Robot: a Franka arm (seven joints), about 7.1 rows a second.
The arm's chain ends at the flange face. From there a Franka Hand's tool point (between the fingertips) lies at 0.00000 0.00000 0.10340 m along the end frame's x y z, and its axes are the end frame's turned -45 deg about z.
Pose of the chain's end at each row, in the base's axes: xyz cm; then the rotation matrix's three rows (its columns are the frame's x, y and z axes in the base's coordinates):
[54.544 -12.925 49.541], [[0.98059 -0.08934 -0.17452], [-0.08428 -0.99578 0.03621], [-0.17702 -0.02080 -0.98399]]
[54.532 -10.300 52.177], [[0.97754 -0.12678 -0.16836], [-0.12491 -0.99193 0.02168], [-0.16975 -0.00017 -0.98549]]
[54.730 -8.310 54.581], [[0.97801 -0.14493 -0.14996], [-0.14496 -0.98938 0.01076], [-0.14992 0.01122 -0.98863]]
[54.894 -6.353 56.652], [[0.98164 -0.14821 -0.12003], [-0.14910 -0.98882 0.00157], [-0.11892 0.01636 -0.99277]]
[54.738 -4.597 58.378], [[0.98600 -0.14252 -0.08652], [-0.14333 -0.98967 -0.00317], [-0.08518 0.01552 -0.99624]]
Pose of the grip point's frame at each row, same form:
[52.739 -12.551 39.367], [[0.75655 0.63021 -0.17452], [0.64453 -0.76372 0.03621], [-0.11046 -0.13988 -0.98399]]
[52.791 -10.076 41.987], [[0.78087 0.60158 -0.16836], [0.61308 -0.78973 0.02168], [-0.11991 -0.12015 -0.98549]]
[53.179 -8.199 44.359], [[0.79404 0.58908 -0.14996], [0.59710 -0.80210 0.01076], [-0.11394 -0.09808 -0.98863]]
[53.653 -6.337 46.387], [[0.79892 0.58932 -0.12003], [0.59377 -0.80463 0.00157], [-0.09566 -0.07252 -0.99277]]
[53.843 -4.630 48.077], [[0.79798 0.59643 -0.08652], [0.59845 -0.80115 -0.00317], [-0.07121 -0.04926 -0.99624]]

